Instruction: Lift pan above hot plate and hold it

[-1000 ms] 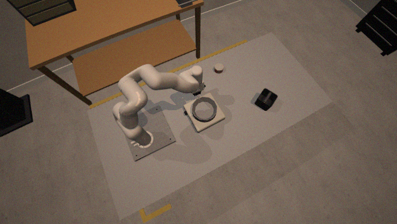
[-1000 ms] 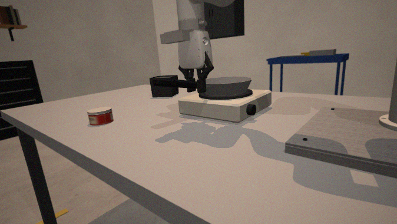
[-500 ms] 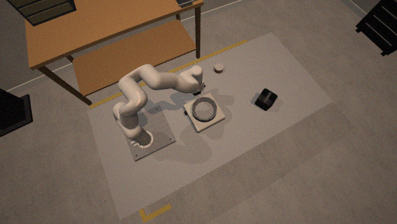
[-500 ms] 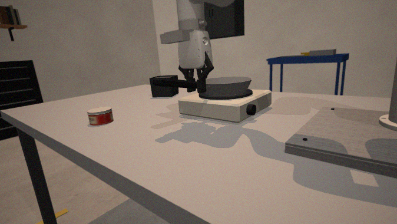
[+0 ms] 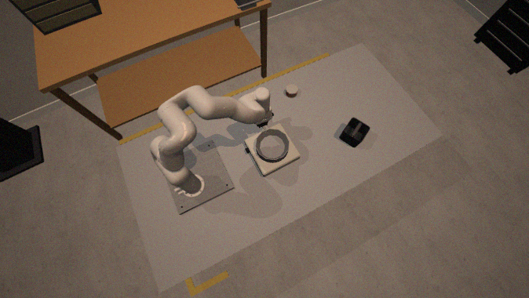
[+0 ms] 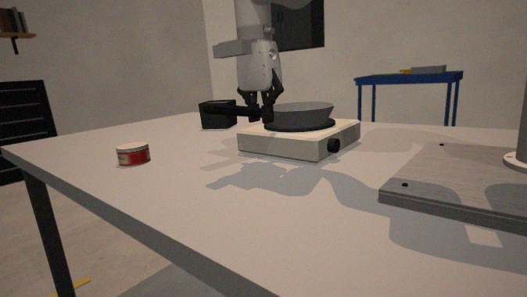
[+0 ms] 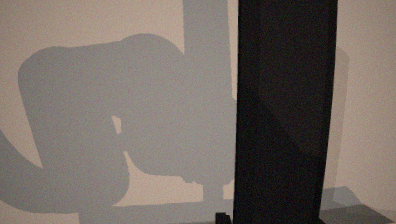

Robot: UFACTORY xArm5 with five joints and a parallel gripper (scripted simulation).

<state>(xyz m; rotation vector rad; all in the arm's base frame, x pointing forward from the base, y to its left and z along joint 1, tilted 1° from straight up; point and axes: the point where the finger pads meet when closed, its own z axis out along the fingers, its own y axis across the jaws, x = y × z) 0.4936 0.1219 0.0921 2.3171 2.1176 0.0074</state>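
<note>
Now: the pan 1 cm behind my hand, 8 cm to the right of it and 1 cm below it. Also, from my hand: hot plate (3 cm behind, 14 cm to the right, 8 cm below).
</note>
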